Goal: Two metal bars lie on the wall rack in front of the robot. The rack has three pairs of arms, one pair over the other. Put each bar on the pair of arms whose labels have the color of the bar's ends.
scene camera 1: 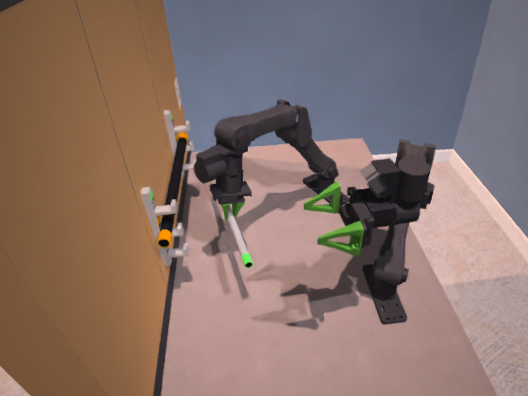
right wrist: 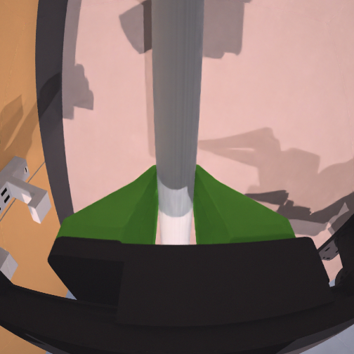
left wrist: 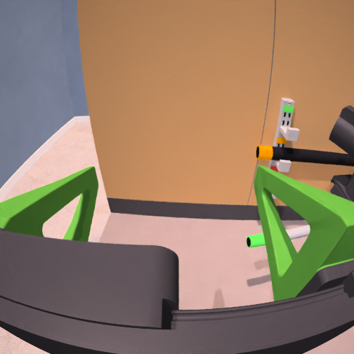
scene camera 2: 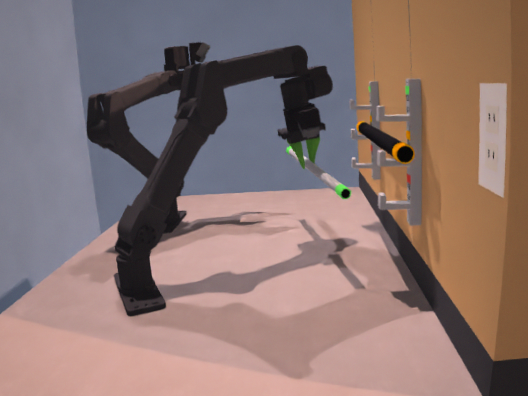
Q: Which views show my left gripper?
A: Scene camera 1 and the left wrist view only.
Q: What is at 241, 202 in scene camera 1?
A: My right gripper.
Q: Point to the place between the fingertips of my right gripper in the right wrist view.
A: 175, 173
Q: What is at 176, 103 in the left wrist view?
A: An orange-brown wall.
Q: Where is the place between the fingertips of my right gripper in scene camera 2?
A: At 308, 167
